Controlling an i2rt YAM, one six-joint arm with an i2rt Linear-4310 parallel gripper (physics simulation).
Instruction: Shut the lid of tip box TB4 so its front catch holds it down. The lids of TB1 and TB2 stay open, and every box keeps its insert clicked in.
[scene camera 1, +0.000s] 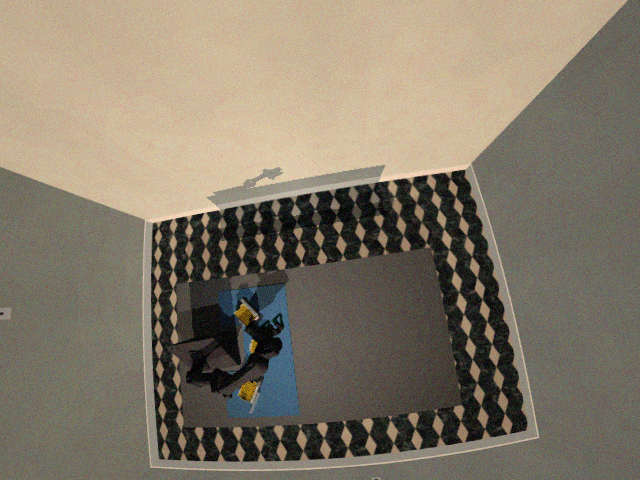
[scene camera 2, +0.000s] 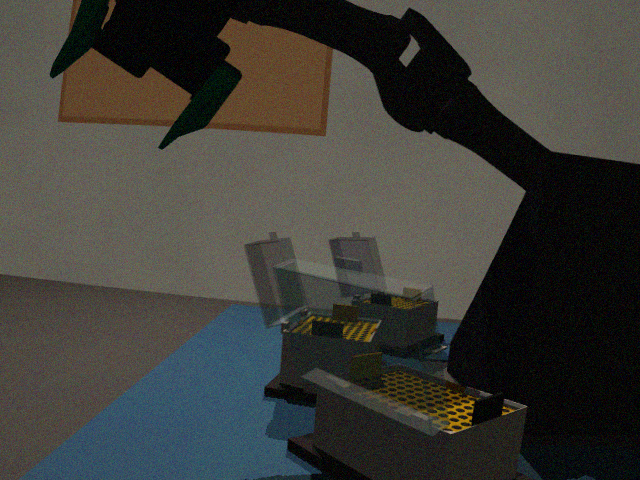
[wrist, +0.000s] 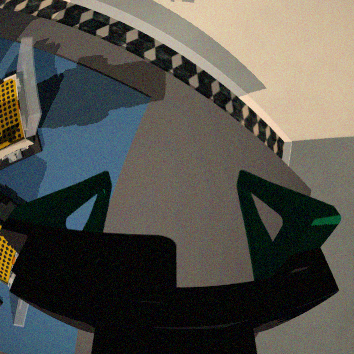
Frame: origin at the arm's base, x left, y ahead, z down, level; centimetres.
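Where they show: gripper, fingertip midpoint: (scene camera 1: 274, 317) (scene camera 2: 107, 108) (wrist: 173, 177); arm's base at its link origin: (scene camera 1: 199, 360) (scene camera 2: 631, 288).
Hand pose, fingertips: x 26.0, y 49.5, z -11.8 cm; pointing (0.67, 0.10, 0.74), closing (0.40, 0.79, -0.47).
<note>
Each offset is from my fingertips to the centre of the thing. "pt": to the spot under its first point. Level surfaces: height alone.
Three grey tip boxes with yellow perforated inserts stand in a row: an upper one @(dz +17.7, dx -1.1, dy -24.1 cm) (scene camera 1: 244, 314) (scene camera 2: 413, 439) (wrist: 9, 117), a middle one @(dz +17.7, dx -21.4, dy -16.1 cm) (scene camera 1: 253, 346) (scene camera 2: 310, 356) (wrist: 7, 255) and a lower one (scene camera 1: 248, 391) (scene camera 2: 408, 322). Two clear lids, the middle box's @(pt dz +14.1, dx -21.0, dy -8.8 cm) (scene camera 2: 271, 281) and the far box's @(pt dz +9.1, dx +5.2, dy -19.2 cm) (scene camera 2: 356, 263), stand raised in scene camera 2. The upper box's lid @(pt dz +9.7, dx +2.2, dy -16.1 cm) (wrist: 29, 95) also stands up in the wrist view. No labels are readable, so I cannot tell which box is TB4. My gripper (scene camera 1: 273, 321) (scene camera 2: 107, 112) (wrist: 173, 177) is open and empty, high above the mat's outer side. The arm partly hides the middle box.
The boxes stand on a blue mat @(dz +24.2 cm) (scene camera 1: 279, 382) (scene camera 2: 155, 392) (wrist: 115, 130) on the grey-brown table @(dz +24.5 cm) (scene camera 1: 361, 330) (scene camera 2: 51, 320) (wrist: 165, 135). The dark arm (scene camera 1: 258, 356) (scene camera 2: 465, 93) reaches over the row. A brown board (scene camera 2: 268, 77) hangs on the wall behind.
</note>
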